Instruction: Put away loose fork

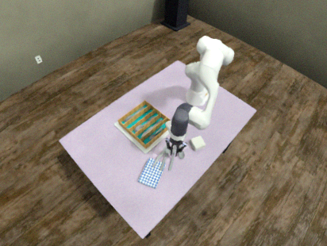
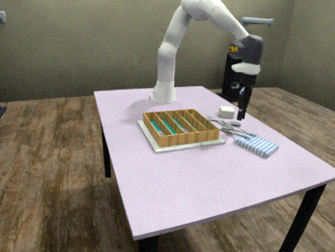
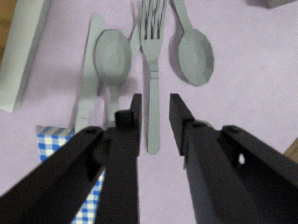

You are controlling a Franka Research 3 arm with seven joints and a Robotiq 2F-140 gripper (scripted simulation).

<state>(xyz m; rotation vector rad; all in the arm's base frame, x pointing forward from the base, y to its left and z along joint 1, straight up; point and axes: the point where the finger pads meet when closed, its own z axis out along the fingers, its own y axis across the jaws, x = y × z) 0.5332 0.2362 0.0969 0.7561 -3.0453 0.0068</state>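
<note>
Right now my hand is 7 cm short of the knife, 7 cm to the left of it and 8 cm above it. From my hand the other things lie so: white block 20 cm behind, 5 cm to the left, 7 cm below; then wooden tray 6 cm behind, 33 cm to the right, 6 cm below; then napkin 18 cm ahead, 2 cm to the right, 8 cm below.
</note>
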